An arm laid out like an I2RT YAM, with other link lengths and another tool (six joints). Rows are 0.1 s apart.
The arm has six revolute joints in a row. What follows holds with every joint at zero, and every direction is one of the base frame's.
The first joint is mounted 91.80 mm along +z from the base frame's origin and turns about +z.
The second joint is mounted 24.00 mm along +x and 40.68 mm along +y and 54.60 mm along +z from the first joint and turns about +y.
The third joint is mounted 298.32 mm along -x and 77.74 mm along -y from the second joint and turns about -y.
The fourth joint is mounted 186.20 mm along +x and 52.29 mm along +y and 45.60 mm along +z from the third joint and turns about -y.
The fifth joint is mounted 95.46 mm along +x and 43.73 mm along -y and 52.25 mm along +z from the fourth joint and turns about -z.
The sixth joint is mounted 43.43 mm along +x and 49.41 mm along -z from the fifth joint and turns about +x.
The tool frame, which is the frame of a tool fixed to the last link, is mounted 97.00 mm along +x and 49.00 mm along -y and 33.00 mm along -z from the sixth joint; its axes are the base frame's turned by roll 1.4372, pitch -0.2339 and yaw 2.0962 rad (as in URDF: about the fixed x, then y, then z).
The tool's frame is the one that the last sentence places.
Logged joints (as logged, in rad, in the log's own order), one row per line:
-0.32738 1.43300 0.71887 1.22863 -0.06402 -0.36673
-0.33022 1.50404 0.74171 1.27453 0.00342 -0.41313
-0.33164 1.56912 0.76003 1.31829 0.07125 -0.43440
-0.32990 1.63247 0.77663 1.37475 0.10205 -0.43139
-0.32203 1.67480 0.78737 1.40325 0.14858 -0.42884
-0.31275 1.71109 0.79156 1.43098 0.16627 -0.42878
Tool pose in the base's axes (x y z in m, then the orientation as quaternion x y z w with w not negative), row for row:
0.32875 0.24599 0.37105 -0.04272 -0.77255 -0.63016 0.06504
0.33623 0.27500 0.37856 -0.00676 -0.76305 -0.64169 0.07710
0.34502 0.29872 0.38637 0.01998 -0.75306 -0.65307 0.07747
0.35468 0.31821 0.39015 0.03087 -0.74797 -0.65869 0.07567
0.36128 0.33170 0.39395 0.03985 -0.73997 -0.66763 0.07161
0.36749 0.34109 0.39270 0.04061 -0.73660 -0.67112 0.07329
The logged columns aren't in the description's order. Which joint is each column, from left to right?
Columns, left to right: joint 6, joint 2, joint 1, joint 3, joint 4, joint 5.
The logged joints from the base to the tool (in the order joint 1, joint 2, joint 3, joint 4, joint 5, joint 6), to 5 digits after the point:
0.71887 1.43300 1.22863 -0.06402 -0.36673 -0.32738
0.74171 1.50404 1.27453 0.00342 -0.41313 -0.33022
0.76003 1.56912 1.31829 0.07125 -0.43440 -0.33164
0.77663 1.63247 1.37475 0.10205 -0.43139 -0.32990
0.78737 1.67480 1.40325 0.14858 -0.42884 -0.32203
0.79156 1.71109 1.43098 0.16627 -0.42878 -0.31275

